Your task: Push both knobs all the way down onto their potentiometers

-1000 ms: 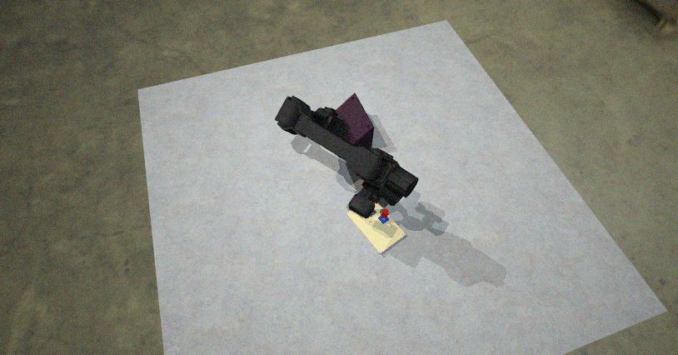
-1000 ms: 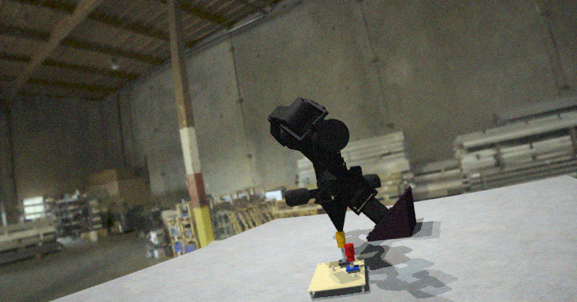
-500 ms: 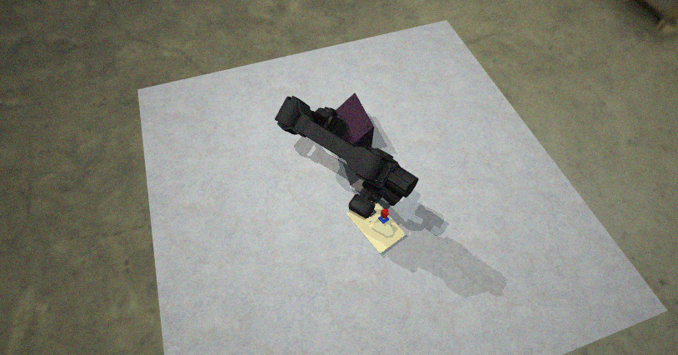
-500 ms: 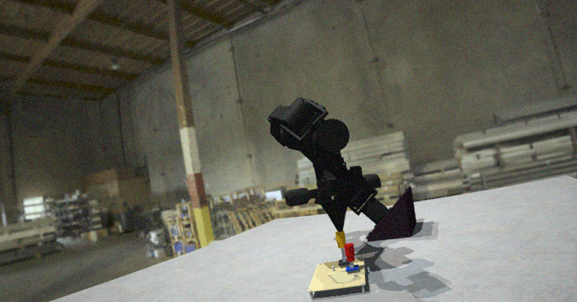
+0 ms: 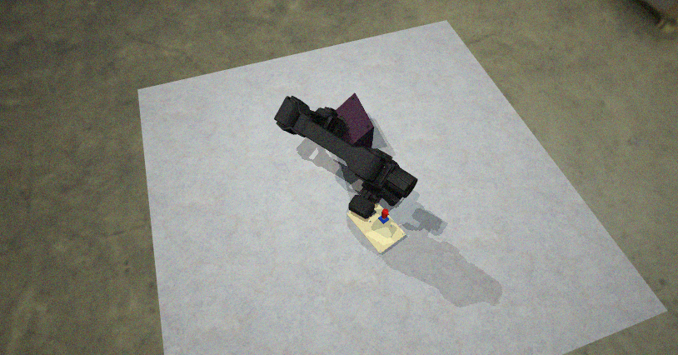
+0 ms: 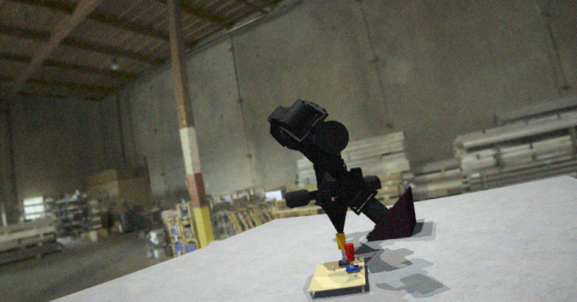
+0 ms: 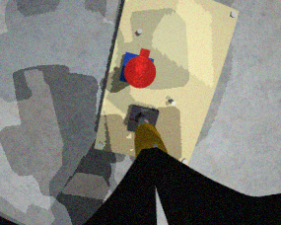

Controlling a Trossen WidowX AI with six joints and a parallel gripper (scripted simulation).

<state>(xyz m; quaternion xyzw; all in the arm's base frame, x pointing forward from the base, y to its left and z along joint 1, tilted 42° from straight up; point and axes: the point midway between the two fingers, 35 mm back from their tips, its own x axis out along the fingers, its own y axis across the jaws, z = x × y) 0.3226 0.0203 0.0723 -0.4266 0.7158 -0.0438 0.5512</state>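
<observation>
My gripper tip is 40 mm short of the red knob, 30 mm above it and 20 mm to the right of it. The rest, counted from my gripper tip: yellow knob 10 mm below.
</observation>
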